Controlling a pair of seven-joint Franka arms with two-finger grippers.
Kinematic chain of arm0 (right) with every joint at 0, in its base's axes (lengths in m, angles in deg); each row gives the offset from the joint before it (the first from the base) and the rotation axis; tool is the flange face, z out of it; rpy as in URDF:
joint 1: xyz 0 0 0.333 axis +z
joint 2: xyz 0 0 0 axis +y
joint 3: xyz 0 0 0.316 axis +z
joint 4: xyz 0.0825 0 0 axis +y
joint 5: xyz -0.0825 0 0.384 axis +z
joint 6: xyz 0 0 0 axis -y
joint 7: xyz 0.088 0 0 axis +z
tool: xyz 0 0 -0.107 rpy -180 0 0
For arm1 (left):
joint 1: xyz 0 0 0.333 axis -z
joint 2: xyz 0 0 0 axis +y
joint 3: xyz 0 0 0.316 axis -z
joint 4: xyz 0.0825 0 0 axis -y
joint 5: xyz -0.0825 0 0.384 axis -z
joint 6: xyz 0 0 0 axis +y
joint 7: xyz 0.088 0 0 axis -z
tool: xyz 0 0 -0.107 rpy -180 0 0
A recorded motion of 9 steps. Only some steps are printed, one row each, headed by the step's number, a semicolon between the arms.
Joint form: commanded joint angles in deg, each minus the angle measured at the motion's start. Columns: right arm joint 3, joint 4, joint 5, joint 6, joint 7, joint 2, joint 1; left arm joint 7, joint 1, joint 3, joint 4, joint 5, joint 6, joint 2.
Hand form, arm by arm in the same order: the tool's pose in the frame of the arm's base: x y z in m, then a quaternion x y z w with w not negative. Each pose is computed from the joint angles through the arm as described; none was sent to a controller.
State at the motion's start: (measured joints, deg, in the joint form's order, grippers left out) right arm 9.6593 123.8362 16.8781 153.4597 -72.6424 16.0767 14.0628; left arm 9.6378 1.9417 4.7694 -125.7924 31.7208 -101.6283 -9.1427
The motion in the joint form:
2: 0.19 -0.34 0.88 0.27 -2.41 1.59 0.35; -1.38 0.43 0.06 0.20 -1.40 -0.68 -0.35
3: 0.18 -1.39 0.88 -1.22 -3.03 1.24 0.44; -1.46 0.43 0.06 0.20 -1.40 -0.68 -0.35
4: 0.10 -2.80 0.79 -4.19 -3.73 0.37 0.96; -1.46 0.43 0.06 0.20 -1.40 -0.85 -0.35
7: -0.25 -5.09 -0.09 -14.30 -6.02 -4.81 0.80; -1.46 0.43 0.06 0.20 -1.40 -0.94 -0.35
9: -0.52 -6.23 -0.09 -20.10 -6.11 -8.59 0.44; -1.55 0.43 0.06 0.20 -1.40 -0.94 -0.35
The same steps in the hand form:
2: 0.5405 0.2311 0.2775 -0.82564 0.54321 0.01317 0.15190; 0.4663 -0.1036 0.4482 0.96286 -0.04244 -0.11320 0.24141
3: 0.5438 0.2343 0.2861 -0.82418 0.54500 0.01665 0.15305; 0.4663 -0.1036 0.4482 0.96289 -0.04176 -0.11337 0.24133
4: 0.5451 0.2419 0.3001 -0.82608 0.54239 0.02488 0.15095; 0.4667 -0.1035 0.4483 0.96311 -0.04143 -0.11195 0.24119
7: 0.5419 0.2427 0.3531 -0.82725 0.54327 0.04462 0.13614; 0.4669 -0.1035 0.4484 0.96322 -0.04126 -0.11119 0.24111
9: 0.5369 0.2383 0.3907 -0.83028 0.53884 0.05146 0.13279; 0.4669 -0.1035 0.4484 0.96326 -0.04050 -0.11138 0.24102

